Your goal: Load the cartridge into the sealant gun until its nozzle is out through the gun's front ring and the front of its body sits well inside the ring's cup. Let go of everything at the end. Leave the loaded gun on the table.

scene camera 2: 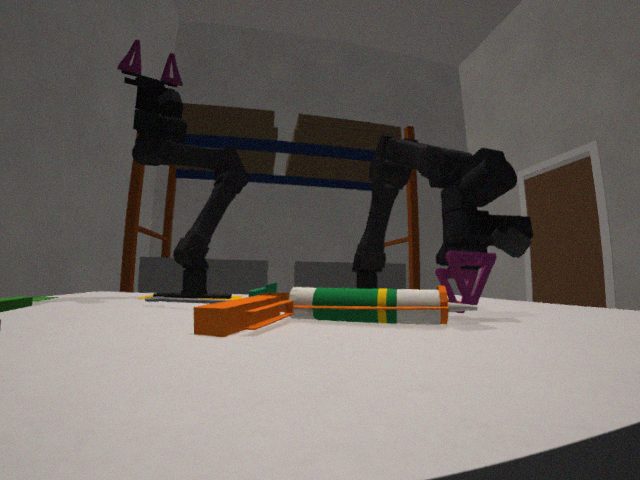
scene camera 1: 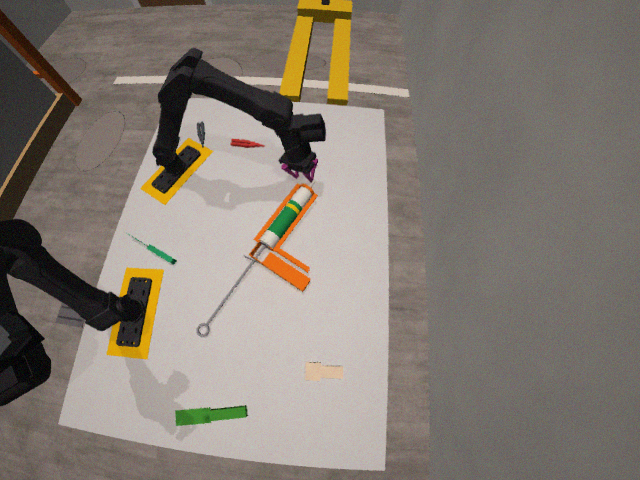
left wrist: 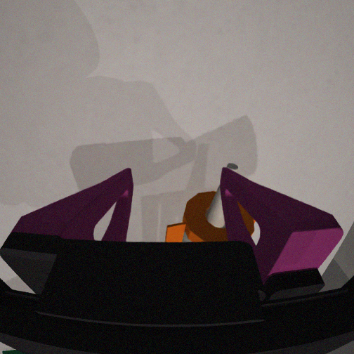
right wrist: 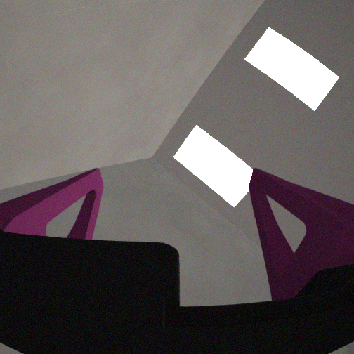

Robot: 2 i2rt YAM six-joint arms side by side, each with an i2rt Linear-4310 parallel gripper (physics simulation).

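Places are measured from the left arm's base along level axes (x back, y down, z right), in millimetres.
Pixels of known places: left gripper, fingertip midpoint: (scene camera 2: 465, 309) (scene camera 1: 304, 179); right gripper, fingertip midpoint: (scene camera 2: 155, 46); left arm's base, origin of the base link: (scene camera 1: 177, 169); right arm's base, origin of the base link: (scene camera 2: 194, 297) (scene camera 1: 135, 311).
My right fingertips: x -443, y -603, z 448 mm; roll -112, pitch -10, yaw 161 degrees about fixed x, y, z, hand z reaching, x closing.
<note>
For each thing: its top centre in the pictures, then the offset to it from my right fingertips. "pt": a spot on its surface instead. Level surfaces: height alone.
- orange sealant gun, surface spot: (scene camera 2: 219, 319) pt dy +584, dx -176, dz -355 mm
- table, its level: dy +603 mm
- green-and-white cartridge, middle of its top: (scene camera 2: 380, 288) (scene camera 1: 291, 207) dy +554, dx -13, dz -512 mm
- front ring, surface spot: (scene camera 2: 443, 304) pt dy +572, dx -41, dz -597 mm
- nozzle, middle of its top: (scene camera 2: 452, 301) dy +571, dx -15, dz -614 mm
- red tool, middle of its top: (scene camera 1: 247, 143) dy +593, dx +284, dz -667 mm
- grey pliers, middle of its top: (scene camera 1: 200, 133) dy +593, dx +470, dz -613 mm
- green screwdriver, middle of its top: (scene camera 2: 265, 283) (scene camera 1: 145, 244) dy +560, dx +302, dz -180 mm
- beige piece, middle of its top: (scene camera 1: 324, 371) dy +588, dx -337, dz -168 mm
- green tool, middle of its top: (scene camera 2: 24, 296) (scene camera 1: 209, 415) dy +587, dx -142, dz +84 mm
The orange sealant gun (scene camera 1: 286, 271) (scene camera 2: 219, 319) lies on the table (scene camera 1: 351, 320), its rod (scene camera 1: 227, 294) drawn out behind. The green-and-white cartridge (scene camera 1: 282, 222) (scene camera 2: 346, 304) lies in its cradle, its front end against or in the front ring (scene camera 2: 443, 304) (left wrist: 197, 212); how deep is hidden. The nozzle (scene camera 2: 461, 307) (left wrist: 215, 215) sticks out through the ring. My left gripper (scene camera 1: 305, 177) (scene camera 2: 462, 304) (left wrist: 176, 176) is half open and empty, pointing down low beside the nozzle; one finger partly covers the nozzle in the left wrist view. My right gripper (scene camera 2: 154, 47) (right wrist: 175, 176) is wide open, empty, raised high.
A red tool (scene camera 1: 247, 143) and grey pliers (scene camera 1: 200, 133) lie near the left arm. A green screwdriver (scene camera 1: 162, 254) lies between the arm bases. A beige piece (scene camera 1: 323, 370) and a green tool (scene camera 1: 210, 415) lie towards the bottom of scene camera 1.
</note>
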